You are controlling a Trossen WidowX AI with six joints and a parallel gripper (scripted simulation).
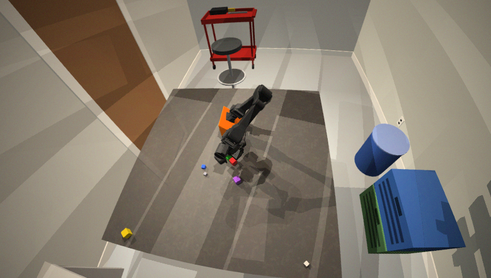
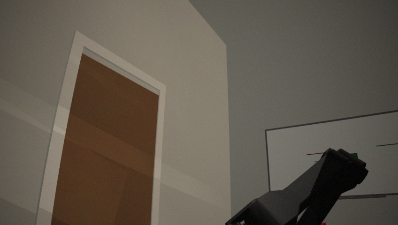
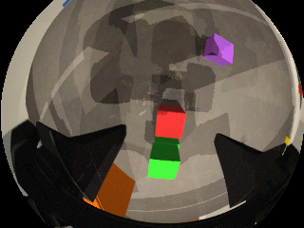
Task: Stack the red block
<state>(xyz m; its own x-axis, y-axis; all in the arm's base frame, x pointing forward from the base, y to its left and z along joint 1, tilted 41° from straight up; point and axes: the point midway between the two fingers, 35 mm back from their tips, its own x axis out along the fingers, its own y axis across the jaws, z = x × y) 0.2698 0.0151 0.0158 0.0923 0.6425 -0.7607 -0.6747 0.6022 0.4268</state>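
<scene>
The red block is 50 mm below my gripper tip. Also, from my gripper tip: yellow block: 590 mm to the right, 450 mm ahead, 50 mm below; then small blue block: 190 mm to the right, 60 mm below, 30 mm ahead; then purple block: 120 mm ahead, 50 mm below, 30 mm to the left.
</scene>
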